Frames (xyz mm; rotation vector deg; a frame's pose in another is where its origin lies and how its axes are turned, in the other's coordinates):
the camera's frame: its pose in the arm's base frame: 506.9 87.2 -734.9 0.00 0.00 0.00
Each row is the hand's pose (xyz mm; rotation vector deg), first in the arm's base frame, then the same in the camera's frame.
Working: the arm's base frame: its pose in the camera's frame: -506.9 -87.2 734.9 0.00 0.00 0.00

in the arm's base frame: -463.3 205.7 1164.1 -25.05 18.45 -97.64
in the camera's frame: -970.2 118.5 1899.0 -25.05 18.45 -97.64
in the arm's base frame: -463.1 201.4 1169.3 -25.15 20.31 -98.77
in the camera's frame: -970.0 114.2 1904.2 -25.15 20.31 -98.77
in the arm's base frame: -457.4 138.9 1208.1 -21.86 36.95 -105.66
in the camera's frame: -964.3 51.7 1943.0 -21.86 36.95 -105.66
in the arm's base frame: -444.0 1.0 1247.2 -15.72 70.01 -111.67
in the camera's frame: -950.9 -86.2 1982.1 -15.72 70.01 -111.67
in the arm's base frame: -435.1 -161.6 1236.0 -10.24 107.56 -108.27
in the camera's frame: -942.0 -248.8 1970.9 -10.24 107.56 -108.27
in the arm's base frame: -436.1 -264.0 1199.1 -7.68 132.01 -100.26
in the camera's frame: -943.0 -351.2 1934.0 -7.68 132.01 -100.26
